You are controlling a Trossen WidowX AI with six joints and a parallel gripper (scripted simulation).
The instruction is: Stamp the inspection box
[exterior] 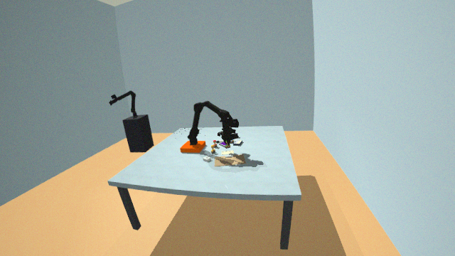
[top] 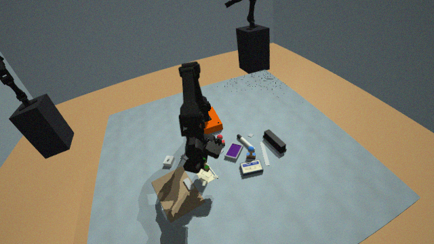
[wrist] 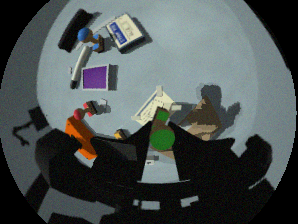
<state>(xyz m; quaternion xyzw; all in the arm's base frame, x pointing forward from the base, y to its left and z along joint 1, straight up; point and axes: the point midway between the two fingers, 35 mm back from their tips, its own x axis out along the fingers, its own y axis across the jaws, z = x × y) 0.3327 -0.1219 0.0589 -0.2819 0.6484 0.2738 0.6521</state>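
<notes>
Right now my gripper tip is 1 cm past the white card and 7 cm above it. Round my gripper tip: screw: 15 cm behind, 7 cm to the right, 6 cm below; yellow stamp: 13 cm behind, 1 cm to the left, 4 cm below; green stamp: right at my gripper tip.
</notes>
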